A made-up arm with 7 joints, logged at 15 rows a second.
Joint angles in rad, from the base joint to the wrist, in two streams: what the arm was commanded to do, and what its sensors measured. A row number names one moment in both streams.
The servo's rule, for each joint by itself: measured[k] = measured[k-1] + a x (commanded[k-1-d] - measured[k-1]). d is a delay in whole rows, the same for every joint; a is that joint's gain. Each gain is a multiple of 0.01, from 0.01 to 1. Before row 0 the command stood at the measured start. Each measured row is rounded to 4 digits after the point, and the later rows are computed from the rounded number. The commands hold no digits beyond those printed.
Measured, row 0:
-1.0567, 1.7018, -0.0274, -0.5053, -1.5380, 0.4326, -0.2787
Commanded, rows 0 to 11:
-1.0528, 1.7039, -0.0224, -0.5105, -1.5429, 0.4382, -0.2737
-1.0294, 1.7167, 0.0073, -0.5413, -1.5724, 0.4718, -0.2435
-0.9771, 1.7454, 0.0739, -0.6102, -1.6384, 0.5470, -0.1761
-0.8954, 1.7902, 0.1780, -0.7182, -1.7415, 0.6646, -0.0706
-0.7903, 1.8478, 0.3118, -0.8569, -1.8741, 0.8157, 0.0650
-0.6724, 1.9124, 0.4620, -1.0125, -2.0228, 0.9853, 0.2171
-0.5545, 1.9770, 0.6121, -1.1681, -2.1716, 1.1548, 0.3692
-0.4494, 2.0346, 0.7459, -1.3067, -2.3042, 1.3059, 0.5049
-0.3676, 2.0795, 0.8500, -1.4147, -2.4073, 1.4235, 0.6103
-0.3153, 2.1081, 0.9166, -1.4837, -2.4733, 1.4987, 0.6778
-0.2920, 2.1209, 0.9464, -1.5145, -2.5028, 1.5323, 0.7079
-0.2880, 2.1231, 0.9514, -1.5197, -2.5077, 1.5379, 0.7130
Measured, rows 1 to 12:
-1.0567, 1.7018, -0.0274, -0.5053, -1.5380, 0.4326, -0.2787
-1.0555, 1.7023, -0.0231, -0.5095, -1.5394, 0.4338, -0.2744
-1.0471, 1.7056, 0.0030, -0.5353, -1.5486, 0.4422, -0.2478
-1.0247, 1.7148, 0.0640, -0.5960, -1.5737, 0.4653, -0.1861
-0.9833, 1.7321, 0.1620, -0.6950, -1.6207, 0.5091, -0.0868
-0.9215, 1.7587, 0.2908, -0.8261, -1.6917, 0.5766, 0.0437
-0.8418, 1.7941, 0.4380, -0.9771, -1.7844, 0.6665, 0.1928
-0.7499, 1.8362, 0.5877, -1.1318, -1.8928, 0.7739, 0.3445
-0.6537, 1.8818, 0.7238, -1.2735, -2.0080, 0.8909, 0.4824
-0.5621, 1.9273, 0.8323, -1.3879, -2.1198, 1.0081, 0.5924
-0.4831, 1.9689, 0.9048, -1.4655, -2.2188, 1.1160, 0.6658
-0.4219, 2.0039, 0.9406, -1.5052, -2.2983, 1.2076, 0.7020
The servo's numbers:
d 1
a 0.32 0.23 0.86 0.81 0.28 0.22 0.86

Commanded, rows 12 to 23:
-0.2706, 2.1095, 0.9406, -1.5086, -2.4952, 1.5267, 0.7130
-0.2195, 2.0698, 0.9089, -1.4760, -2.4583, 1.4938, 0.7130
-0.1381, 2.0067, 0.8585, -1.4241, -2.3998, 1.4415, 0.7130
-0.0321, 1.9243, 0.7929, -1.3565, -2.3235, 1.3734, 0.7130
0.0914, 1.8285, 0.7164, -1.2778, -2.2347, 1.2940, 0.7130
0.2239, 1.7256, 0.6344, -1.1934, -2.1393, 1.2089, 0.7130
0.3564, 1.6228, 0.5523, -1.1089, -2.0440, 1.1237, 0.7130
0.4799, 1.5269, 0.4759, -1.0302, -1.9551, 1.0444, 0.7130
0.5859, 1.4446, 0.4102, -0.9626, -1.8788, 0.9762, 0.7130
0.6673, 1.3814, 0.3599, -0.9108, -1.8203, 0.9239, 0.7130
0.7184, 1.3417, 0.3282, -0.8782, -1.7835, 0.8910, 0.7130
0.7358, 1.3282, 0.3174, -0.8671, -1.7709, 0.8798, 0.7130
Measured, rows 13 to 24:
-0.3791, 2.0313, 0.9499, -1.5169, -2.3569, 1.2803, 0.7115
-0.3444, 2.0493, 0.9419, -1.5102, -2.3956, 1.3345, 0.7128
-0.3044, 2.0540, 0.9135, -1.4825, -2.4132, 1.3695, 0.7130
-0.2512, 2.0431, 0.8662, -1.4352, -2.4094, 1.3853, 0.7130
-0.1811, 2.0158, 0.8032, -1.3715, -2.3853, 1.3827, 0.7130
-0.0939, 1.9727, 0.7286, -1.2956, -2.3431, 1.3632, 0.7130
0.0078, 1.9159, 0.6476, -1.2128, -2.2860, 1.3293, 0.7130
0.1194, 1.8485, 0.5656, -1.1286, -2.2182, 1.2841, 0.7130
0.2348, 1.7745, 0.4885, -1.0489, -2.1445, 1.2314, 0.7130
0.3472, 1.6986, 0.4212, -0.9790, -2.0701, 1.1753, 0.7130
0.4496, 1.6256, 0.3685, -0.9238, -2.0002, 1.1200, 0.7130
0.5356, 1.5603, 0.3338, -0.8869, -1.9395, 1.0696, 0.7130

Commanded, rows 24 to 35:
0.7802, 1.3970, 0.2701, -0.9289, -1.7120, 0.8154, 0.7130
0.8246, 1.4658, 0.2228, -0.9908, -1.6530, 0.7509, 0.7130
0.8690, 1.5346, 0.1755, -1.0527, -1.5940, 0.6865, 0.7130
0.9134, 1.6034, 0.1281, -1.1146, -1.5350, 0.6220, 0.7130
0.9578, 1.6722, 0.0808, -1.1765, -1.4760, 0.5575, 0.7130
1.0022, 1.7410, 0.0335, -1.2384, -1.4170, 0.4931, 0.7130
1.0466, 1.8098, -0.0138, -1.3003, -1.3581, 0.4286, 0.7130
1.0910, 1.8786, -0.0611, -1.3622, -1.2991, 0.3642, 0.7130
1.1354, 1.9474, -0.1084, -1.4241, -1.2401, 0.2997, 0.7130
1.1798, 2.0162, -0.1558, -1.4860, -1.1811, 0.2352, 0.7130
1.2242, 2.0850, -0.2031, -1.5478, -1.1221, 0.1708, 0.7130
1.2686, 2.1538, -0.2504, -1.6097, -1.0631, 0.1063, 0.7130
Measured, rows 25 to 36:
0.5997, 1.5069, 0.3197, -0.8709, -1.8923, 1.0278, 0.7130
0.6575, 1.4816, 0.2770, -0.9179, -1.8418, 0.9811, 0.7130
0.7110, 1.4780, 0.2304, -0.9769, -1.7889, 0.9305, 0.7130
0.7616, 1.4910, 0.1832, -1.0383, -1.7343, 0.8768, 0.7130
0.8102, 1.5169, 0.1358, -1.1001, -1.6785, 0.8207, 0.7130
0.8574, 1.5526, 0.0885, -1.1620, -1.6218, 0.7628, 0.7130
0.9037, 1.5959, 0.0412, -1.2239, -1.5645, 0.7035, 0.7130
0.9494, 1.6451, -0.0061, -1.2858, -1.5067, 0.6430, 0.7130
0.9947, 1.6988, -0.0534, -1.3477, -1.4486, 0.5817, 0.7130
1.0397, 1.7560, -0.1007, -1.4096, -1.3902, 0.5197, 0.7130
1.0845, 1.8158, -0.1481, -1.4715, -1.3317, 0.4571, 0.7130
1.1292, 1.8777, -0.1954, -1.5333, -1.2730, 0.3941, 0.7130

